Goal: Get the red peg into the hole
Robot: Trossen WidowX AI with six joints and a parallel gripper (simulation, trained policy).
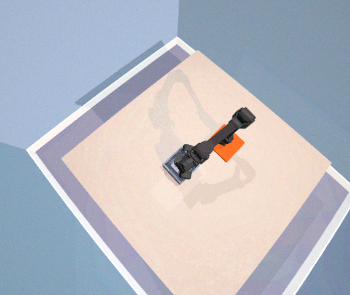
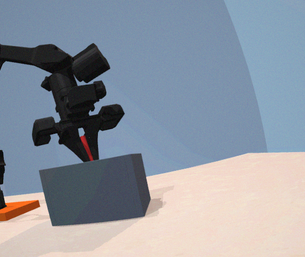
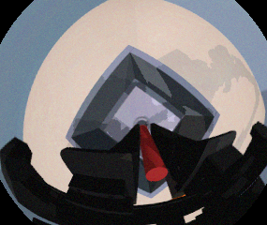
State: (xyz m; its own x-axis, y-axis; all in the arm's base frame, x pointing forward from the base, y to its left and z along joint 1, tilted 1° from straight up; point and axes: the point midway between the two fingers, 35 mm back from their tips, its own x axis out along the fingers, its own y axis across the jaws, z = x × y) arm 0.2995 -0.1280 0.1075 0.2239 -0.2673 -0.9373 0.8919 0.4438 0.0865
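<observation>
Right now the red peg is 10 mm behind my gripper tip, 10 mm to the left of it and 10 mm above it. The rest, counted from my gripper tip: grey box 70 mm below.
</observation>
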